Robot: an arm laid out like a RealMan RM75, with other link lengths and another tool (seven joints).
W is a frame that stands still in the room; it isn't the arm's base.
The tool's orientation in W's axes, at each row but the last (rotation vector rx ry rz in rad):
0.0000 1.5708 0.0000
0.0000 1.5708 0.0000
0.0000 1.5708 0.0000
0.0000 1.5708 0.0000
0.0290 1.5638 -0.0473
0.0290 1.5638 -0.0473
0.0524 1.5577 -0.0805
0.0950 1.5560 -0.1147
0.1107 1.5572 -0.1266
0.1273 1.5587 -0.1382
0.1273 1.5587 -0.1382
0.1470 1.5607 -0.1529
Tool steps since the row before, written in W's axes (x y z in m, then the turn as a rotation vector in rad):
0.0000 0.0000 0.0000 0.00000 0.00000 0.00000
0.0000 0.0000 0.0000 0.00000 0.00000 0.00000
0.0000 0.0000 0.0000 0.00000 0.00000 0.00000
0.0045 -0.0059 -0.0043 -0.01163 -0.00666 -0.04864
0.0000 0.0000 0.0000 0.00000 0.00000 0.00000
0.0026 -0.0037 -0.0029 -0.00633 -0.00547 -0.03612
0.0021 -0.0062 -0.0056 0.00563 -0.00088 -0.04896
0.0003 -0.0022 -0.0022 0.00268 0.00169 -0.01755
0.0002 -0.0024 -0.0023 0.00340 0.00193 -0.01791
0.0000 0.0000 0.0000 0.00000 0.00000 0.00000
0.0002 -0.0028 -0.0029 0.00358 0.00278 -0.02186
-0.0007 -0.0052 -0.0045 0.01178 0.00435 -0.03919
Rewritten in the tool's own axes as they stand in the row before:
0.0000 0.0000 0.0000 0.00000 0.00000 0.00000
0.0000 0.0000 0.0000 0.00000 0.00000 0.00000
0.0000 0.0000 0.0000 0.00000 0.00000 0.00000
0.0043 -0.0059 0.0045 0.04864 -0.00666 -0.01163
0.0000 0.0000 0.0000 0.00000 0.00000 0.00000
0.0030 -0.0035 0.0028 0.03614 -0.00536 -0.00631
0.0057 -0.0059 0.0025 0.04903 0.00045 0.00506
0.0022 -0.0021 0.0006 0.01756 0.00224 0.00220
0.0023 -0.0023 0.0005 0.01792 0.00259 0.00287
0.0000 0.0000 0.0000 0.00000 0.00000 0.00000
0.0029 -0.0027 0.0006 0.02186 0.00348 0.00287
0.0045 -0.0052 0.0003 0.03922 0.00664 0.01053

